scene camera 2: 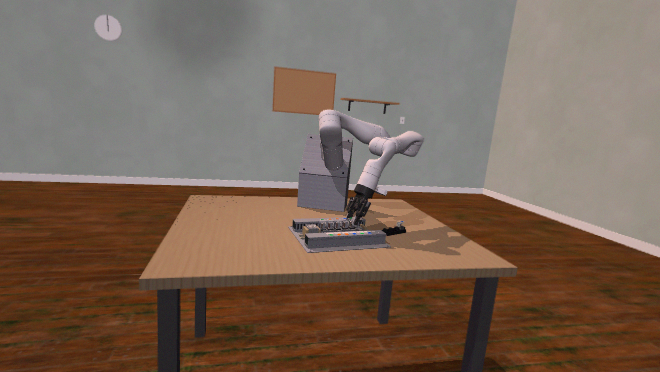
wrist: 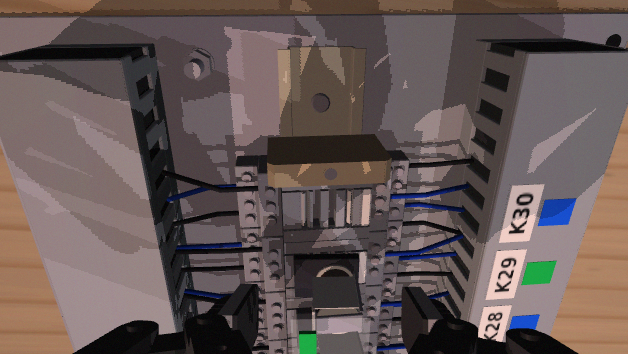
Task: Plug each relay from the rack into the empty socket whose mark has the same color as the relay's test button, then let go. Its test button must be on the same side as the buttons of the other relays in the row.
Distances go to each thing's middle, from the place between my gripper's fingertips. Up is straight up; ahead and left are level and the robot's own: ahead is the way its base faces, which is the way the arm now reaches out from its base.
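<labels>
From my hand, I see the tan end block (wrist: 301,161) 20 mm below, 10 mm ahead and 60 mm to the left. The panel (wrist: 418,67) is 50 mm below that same hand, 10 mm behind it and 50 mm to the right of it.
</labels>
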